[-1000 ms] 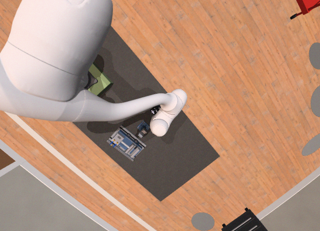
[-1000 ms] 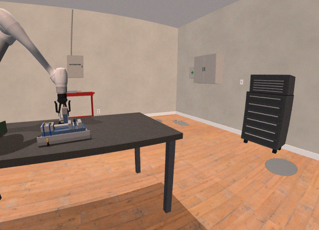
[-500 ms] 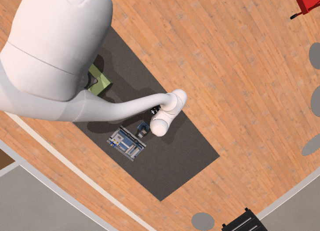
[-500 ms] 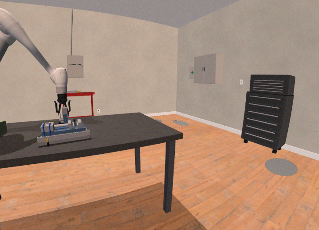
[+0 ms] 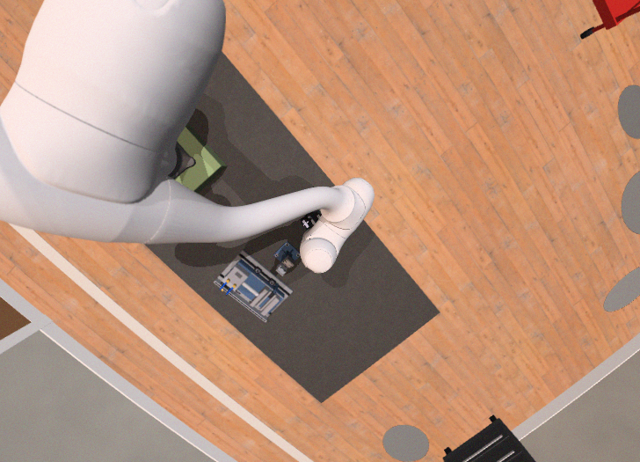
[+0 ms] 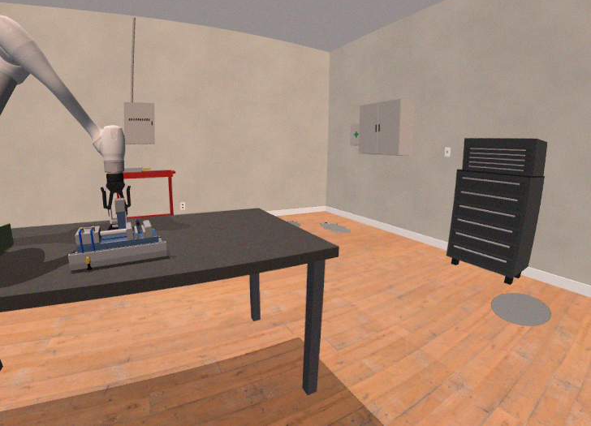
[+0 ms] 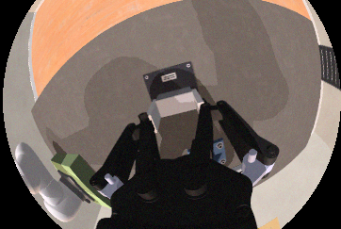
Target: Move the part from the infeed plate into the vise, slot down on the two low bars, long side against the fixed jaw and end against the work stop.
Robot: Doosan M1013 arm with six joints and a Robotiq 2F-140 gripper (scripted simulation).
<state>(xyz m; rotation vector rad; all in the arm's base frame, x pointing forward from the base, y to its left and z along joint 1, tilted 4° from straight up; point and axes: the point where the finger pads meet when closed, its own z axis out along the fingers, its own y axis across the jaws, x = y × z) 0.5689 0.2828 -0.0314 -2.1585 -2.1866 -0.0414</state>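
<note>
Now: hand 3 cm above the part and 1 cm to the left of it. From my hand the other things lie so: black infeed plate: 5 cm below, 1 cm to the left.
</note>
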